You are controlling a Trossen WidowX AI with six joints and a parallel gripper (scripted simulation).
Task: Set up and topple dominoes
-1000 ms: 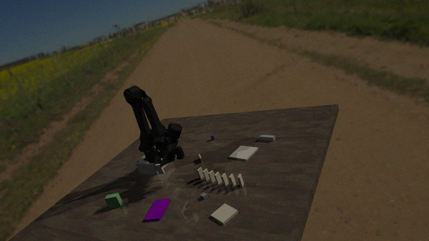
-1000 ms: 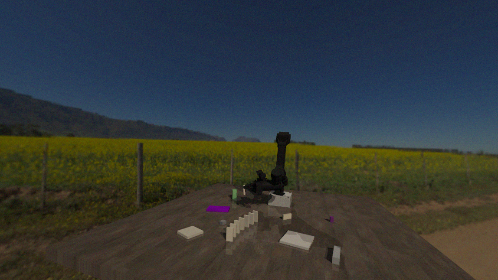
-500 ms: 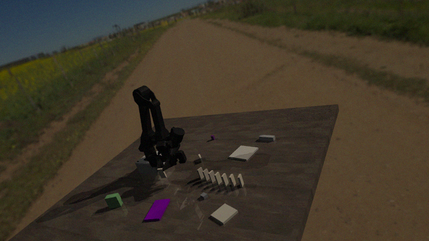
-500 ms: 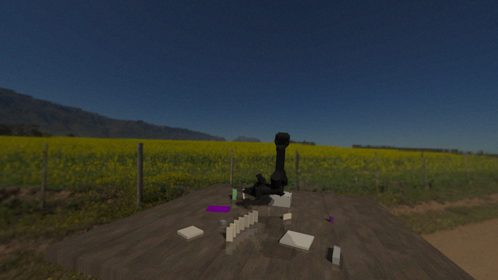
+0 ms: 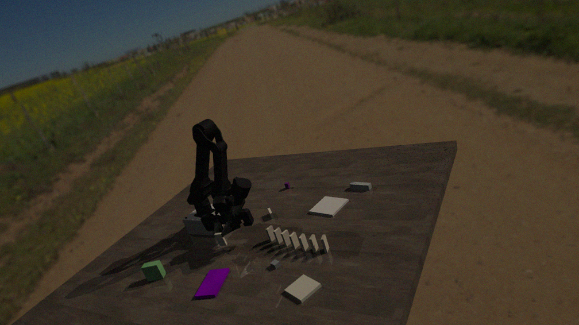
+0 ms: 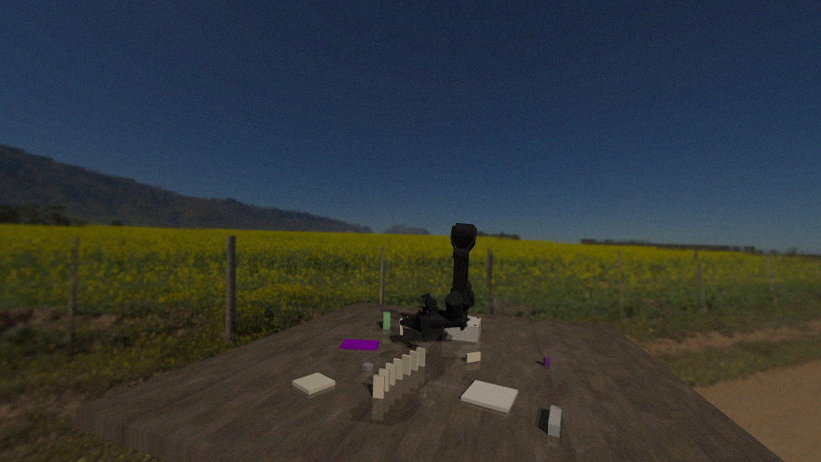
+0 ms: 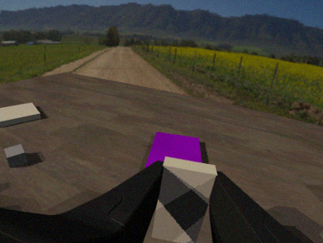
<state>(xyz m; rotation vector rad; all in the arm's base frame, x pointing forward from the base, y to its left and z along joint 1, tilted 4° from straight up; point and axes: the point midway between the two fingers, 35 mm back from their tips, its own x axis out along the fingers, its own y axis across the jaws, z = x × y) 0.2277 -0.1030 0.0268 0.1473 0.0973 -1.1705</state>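
Now: the purple flat tile 12 cm to the right of my gripper tip, 8 cm below it and 6 cm ahead of it. The rest, counted from my gripper tip: white flat plate 35 cm to the left, 20 cm ahead, 8 cm below; then small grey cube 21 cm ahead, 8 cm below, 1 cm to the left; then green cube 20 cm behind, 17 cm to the right, 6 cm below.
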